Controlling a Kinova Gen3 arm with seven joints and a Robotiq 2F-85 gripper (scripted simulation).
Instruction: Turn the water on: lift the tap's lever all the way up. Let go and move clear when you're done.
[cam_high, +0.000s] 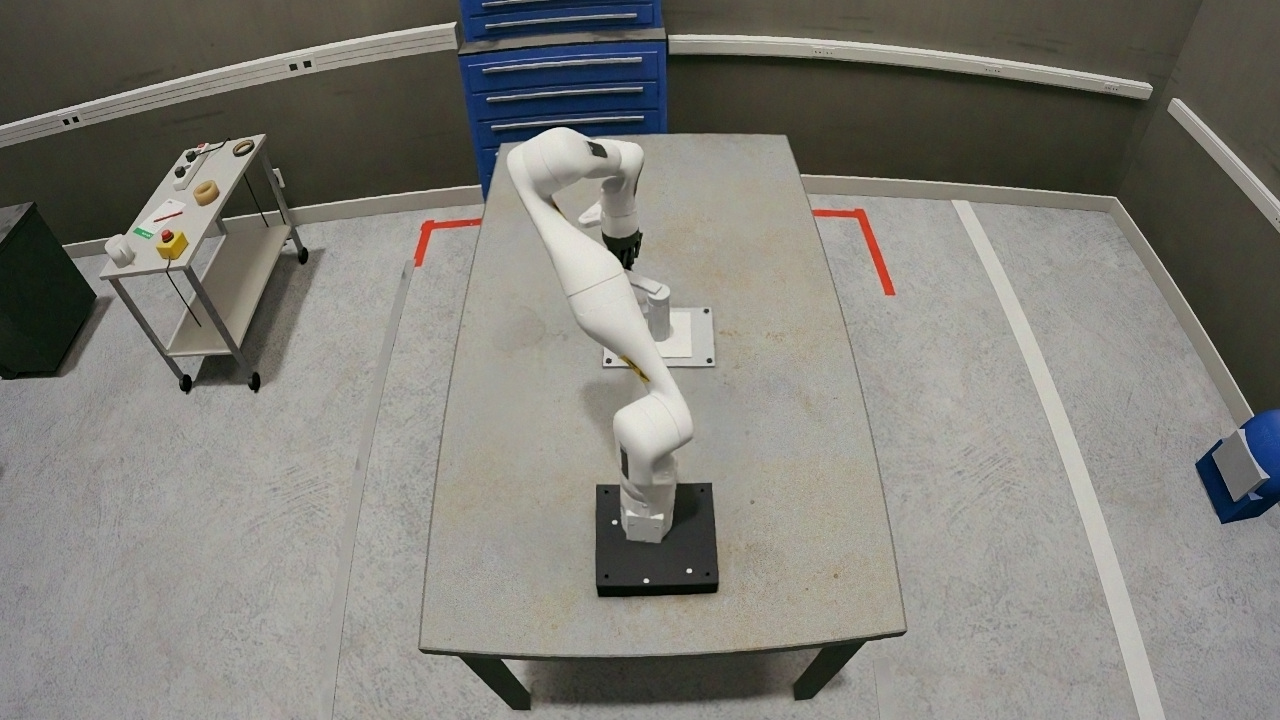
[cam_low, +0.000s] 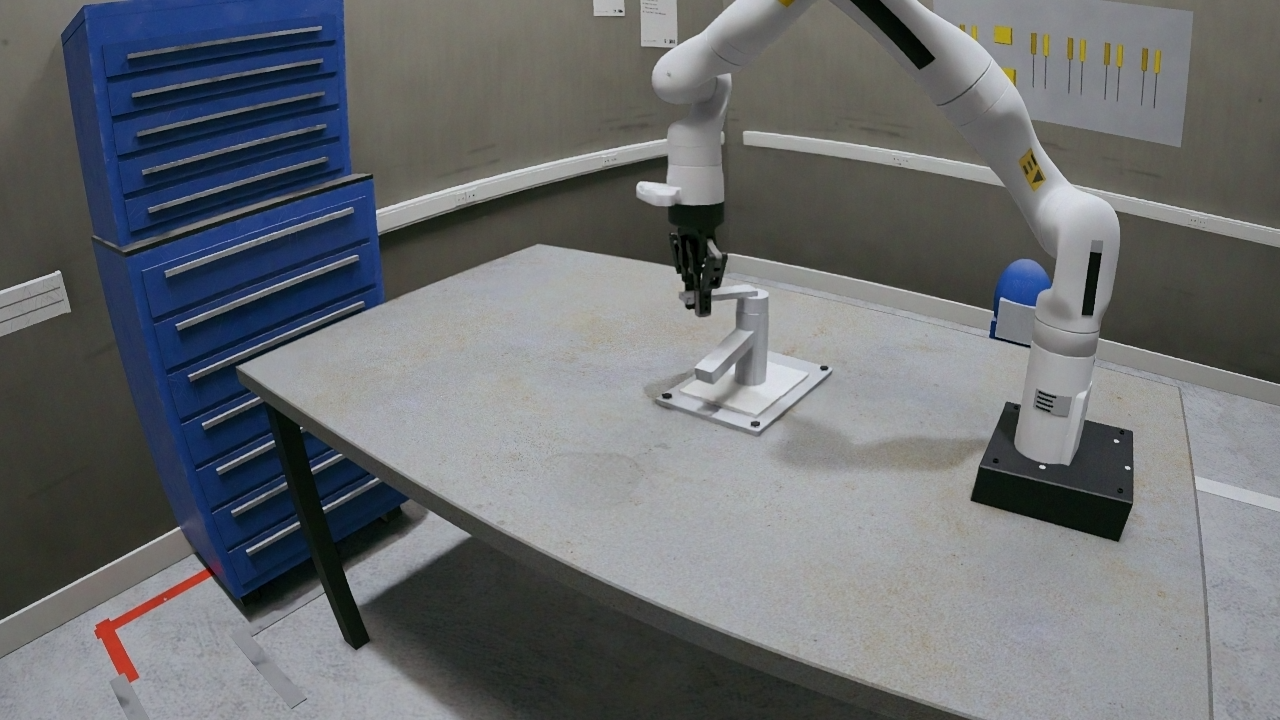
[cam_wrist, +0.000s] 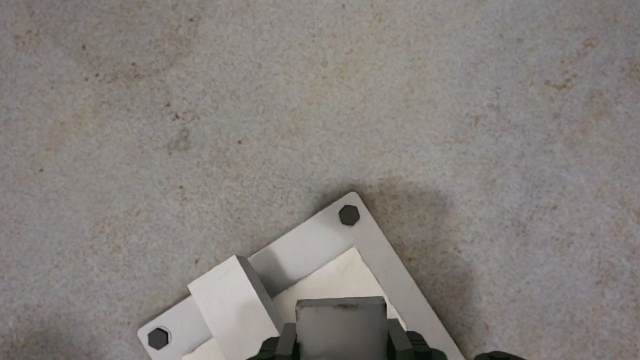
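Right now the lever is 30 mm to the right of my hand and 10 mm behind it. The rest, counted from my hand: tap: 50 mm to the right, 50 mm below, 20 mm behind; plate: 140 mm below, 80 mm to the right, 30 mm behind.
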